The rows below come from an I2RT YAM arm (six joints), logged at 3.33 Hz.
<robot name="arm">
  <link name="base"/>
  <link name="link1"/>
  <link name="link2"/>
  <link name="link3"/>
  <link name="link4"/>
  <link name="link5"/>
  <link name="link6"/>
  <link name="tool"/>
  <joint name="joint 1" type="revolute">
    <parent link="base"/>
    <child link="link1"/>
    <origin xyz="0 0 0.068" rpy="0 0 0"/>
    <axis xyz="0 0 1"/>
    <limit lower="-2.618" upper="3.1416"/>
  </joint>
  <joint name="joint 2" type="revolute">
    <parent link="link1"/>
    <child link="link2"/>
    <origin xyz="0.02 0.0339 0.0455" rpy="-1.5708 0 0"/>
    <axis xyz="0 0 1"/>
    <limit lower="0" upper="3.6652"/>
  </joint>
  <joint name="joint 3" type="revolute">
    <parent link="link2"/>
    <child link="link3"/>
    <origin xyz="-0.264 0 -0.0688" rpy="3.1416 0 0"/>
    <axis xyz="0 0 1"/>
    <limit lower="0" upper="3.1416"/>
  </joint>
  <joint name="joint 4" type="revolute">
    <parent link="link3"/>
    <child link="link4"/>
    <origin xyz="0.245 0.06 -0.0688" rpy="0 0 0"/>
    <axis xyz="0 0 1"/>
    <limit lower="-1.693" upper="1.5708"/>
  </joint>
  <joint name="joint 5" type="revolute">
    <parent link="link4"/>
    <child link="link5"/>
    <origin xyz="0.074 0.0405 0.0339" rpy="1.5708 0 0"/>
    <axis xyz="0 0 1"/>
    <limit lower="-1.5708" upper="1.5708"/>
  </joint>
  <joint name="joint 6" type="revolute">
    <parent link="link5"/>
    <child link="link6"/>
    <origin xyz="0.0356 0 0.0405" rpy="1.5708 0 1.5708"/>
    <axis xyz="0 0 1"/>
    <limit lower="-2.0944" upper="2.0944"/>
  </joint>
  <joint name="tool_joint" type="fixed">
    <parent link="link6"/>
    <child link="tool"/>
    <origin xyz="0 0 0" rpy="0 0 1.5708"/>
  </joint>
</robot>
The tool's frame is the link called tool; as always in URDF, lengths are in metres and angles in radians.
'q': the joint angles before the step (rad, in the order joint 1, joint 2, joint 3, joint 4, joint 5, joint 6). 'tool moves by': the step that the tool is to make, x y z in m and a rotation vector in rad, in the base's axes. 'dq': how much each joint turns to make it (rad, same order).
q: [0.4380 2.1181 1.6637 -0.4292 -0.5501 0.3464]
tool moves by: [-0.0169 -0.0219 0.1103 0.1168 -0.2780 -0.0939]
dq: [-0.0244 -0.2246 0.0174 0.0822 0.0577 0.0456]
